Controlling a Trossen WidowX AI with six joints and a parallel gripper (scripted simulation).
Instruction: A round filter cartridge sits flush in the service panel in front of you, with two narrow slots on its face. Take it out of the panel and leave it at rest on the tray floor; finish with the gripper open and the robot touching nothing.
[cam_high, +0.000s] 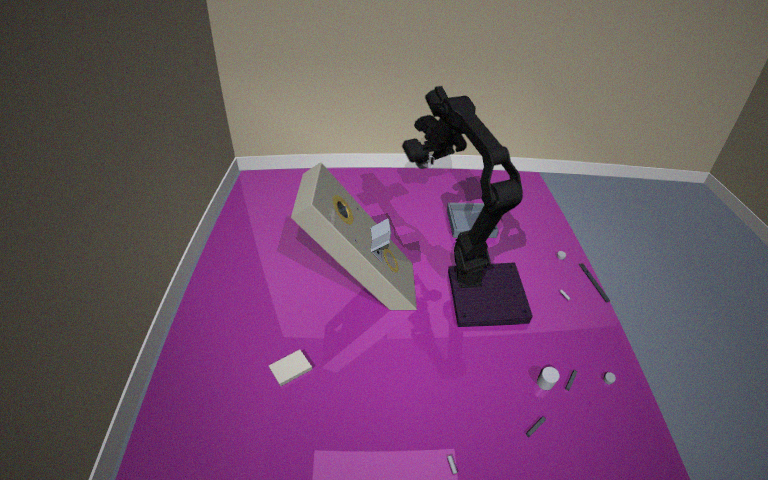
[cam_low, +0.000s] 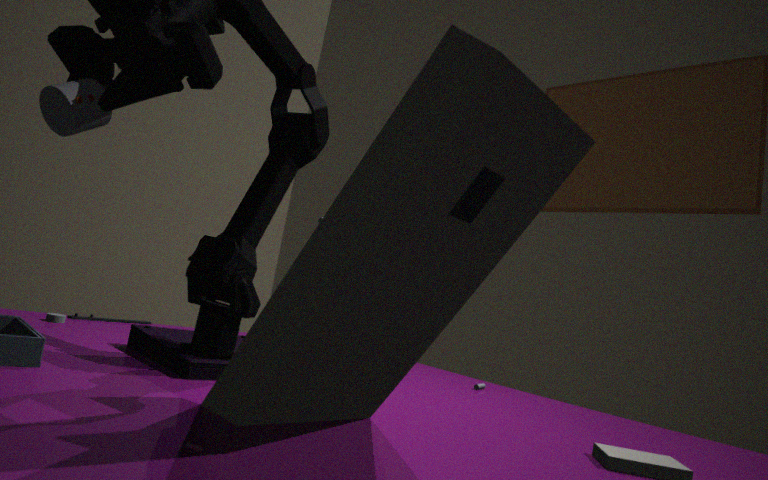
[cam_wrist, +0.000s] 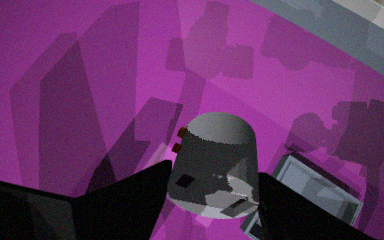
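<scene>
Right now my gripper tip is 25 cm above the grey tray, 18 cm past it and 4 cm to the left of it. Round my gripper tip: round grey filter cartridge: right at my gripper tip; then beige service panel: 26 cm to the left, 19 cm ahead, 7 cm below; then white block: 54 cm to the left, 34 cm ahead, 26 cm below.
</scene>
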